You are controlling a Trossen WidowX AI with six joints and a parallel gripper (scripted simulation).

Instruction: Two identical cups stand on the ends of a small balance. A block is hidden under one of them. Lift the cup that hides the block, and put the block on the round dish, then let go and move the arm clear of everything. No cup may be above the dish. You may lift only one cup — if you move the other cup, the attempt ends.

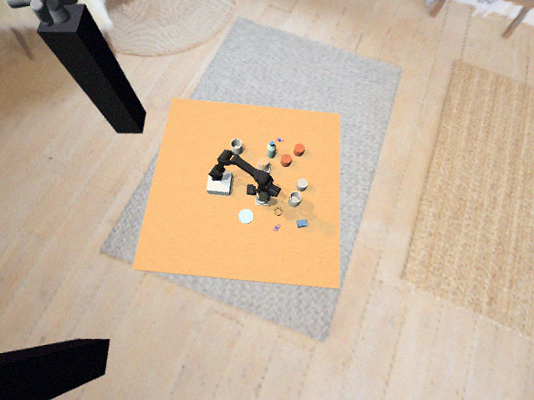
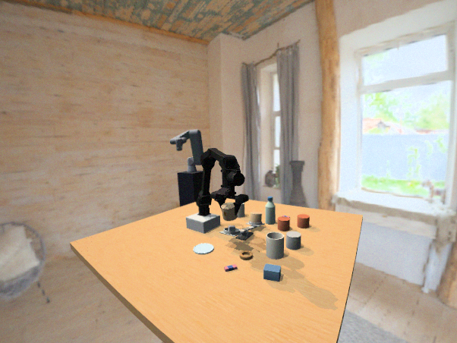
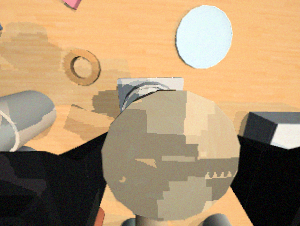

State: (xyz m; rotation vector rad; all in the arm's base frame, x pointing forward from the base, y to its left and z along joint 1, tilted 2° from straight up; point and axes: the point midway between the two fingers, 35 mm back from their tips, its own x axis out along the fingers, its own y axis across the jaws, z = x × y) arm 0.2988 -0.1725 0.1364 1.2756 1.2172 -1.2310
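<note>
My gripper tip is now 100 mm past the pale round dish, 90 mm to the left of it and 170 mm above it. The rest, counted from my gripper tip: blue block (270 mm ahead, 140 mm to the right, 150 mm below); then small balance (10 mm ahead, 130 mm to the left, 150 mm below); then grey cylinder (290 mm ahead, 110 mm to the left, 130 mm below).
</note>
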